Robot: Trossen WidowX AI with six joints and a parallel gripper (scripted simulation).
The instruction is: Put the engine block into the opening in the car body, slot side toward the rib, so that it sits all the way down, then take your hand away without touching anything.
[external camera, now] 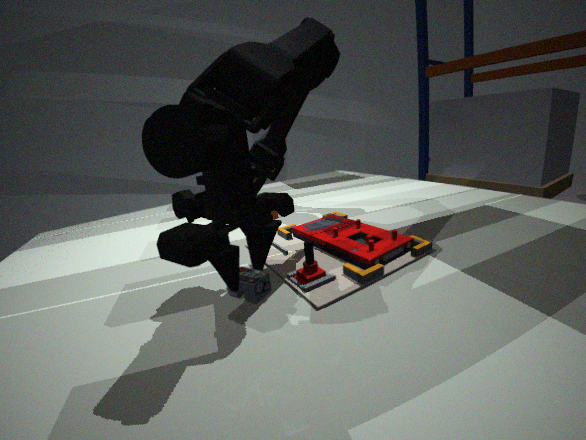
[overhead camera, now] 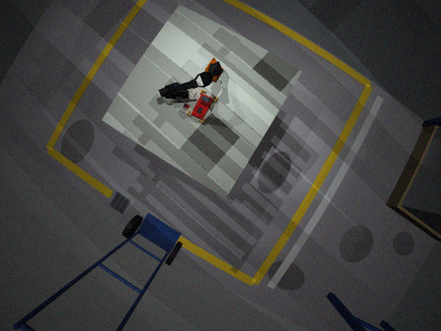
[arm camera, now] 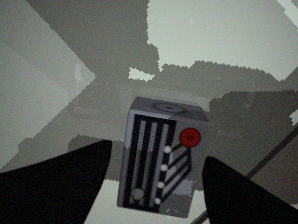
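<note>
My gripper tip is 10 mm past the pale base plate, 180 mm to the right of it and 10 mm above it. Round my gripper tip: stand: 40 mm ahead, 80 mm to the left, 10 mm above; grey engine block: 10 mm below.
</note>
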